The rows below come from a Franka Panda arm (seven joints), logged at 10 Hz.
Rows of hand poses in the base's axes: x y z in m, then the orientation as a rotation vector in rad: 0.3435, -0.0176, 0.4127, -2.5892, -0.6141, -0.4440; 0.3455, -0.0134, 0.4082, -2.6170, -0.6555, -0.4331; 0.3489, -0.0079, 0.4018, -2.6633, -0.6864, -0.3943; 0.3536, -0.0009, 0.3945, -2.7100, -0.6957, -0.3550; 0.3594, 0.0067, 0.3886, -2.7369, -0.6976, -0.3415; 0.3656, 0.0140, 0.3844, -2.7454, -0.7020, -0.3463; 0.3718, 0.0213, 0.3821, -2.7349, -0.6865, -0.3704; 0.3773, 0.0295, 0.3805, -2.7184, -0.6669, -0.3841; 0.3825, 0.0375, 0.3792, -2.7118, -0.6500, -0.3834; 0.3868, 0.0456, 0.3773, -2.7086, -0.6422, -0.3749; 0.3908, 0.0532, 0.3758, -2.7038, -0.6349, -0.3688
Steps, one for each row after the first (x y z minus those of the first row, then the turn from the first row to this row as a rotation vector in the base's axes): 0.0020, 0.0042, -0.0045, -0.0388, -0.0026, 0.0203; 0.0054, 0.0097, -0.0109, -0.0929, 0.0146, 0.0328; 0.0101, 0.0167, -0.0182, -0.1411, 0.0358, 0.0314; 0.0159, 0.0243, -0.0241, -0.1675, 0.0421, 0.0268; 0.0221, 0.0316, -0.0283, -0.1764, 0.0372, 0.0261; 0.0283, 0.0389, -0.0306, -0.1606, 0.0250, 0.0156; 0.0338, 0.0471, -0.0322, -0.1386, 0.0211, 0.0060; 0.0390, 0.0551, -0.0335, -0.1274, 0.0255, -0.0025; 0.0433, 0.0632, -0.0354, -0.1225, 0.0332, -0.0049; 0.0473, 0.0708, -0.0369, -0.1162, 0.0393, -0.0070
